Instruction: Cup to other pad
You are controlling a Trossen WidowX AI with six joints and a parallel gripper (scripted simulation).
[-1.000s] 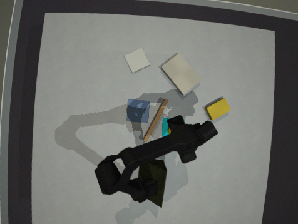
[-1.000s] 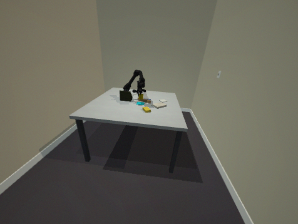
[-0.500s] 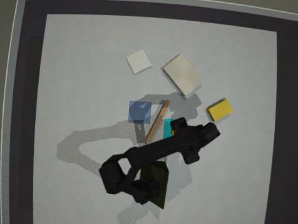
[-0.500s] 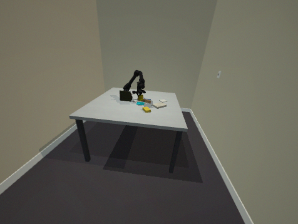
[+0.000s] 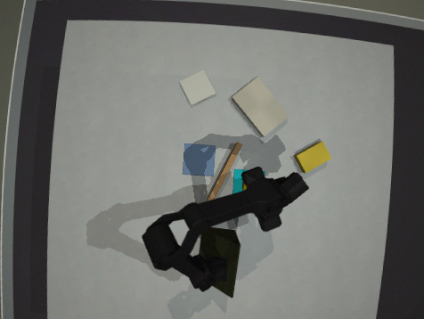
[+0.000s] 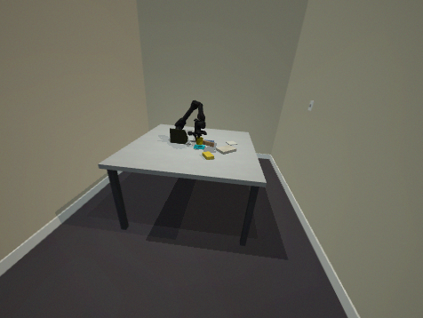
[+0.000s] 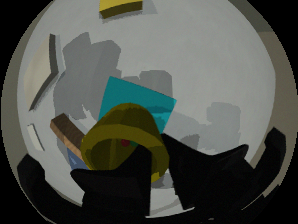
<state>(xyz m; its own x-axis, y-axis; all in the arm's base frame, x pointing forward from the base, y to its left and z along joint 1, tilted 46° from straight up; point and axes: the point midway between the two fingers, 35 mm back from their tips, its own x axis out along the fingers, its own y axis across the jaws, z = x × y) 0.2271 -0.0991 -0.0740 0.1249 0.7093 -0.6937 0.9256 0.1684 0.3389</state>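
Right now my gripper tip is 30 mm short of the cyan pad, 10 mm to the right of it and 80 mm above it. Also, from my gripper tip: cup: 20 mm ahead, 10 mm to the left; wooden bar: 70 mm ahead, 100 mm to the left, 60 mm below; blue pad: 120 mm ahead, 190 mm to the left, 80 mm below.
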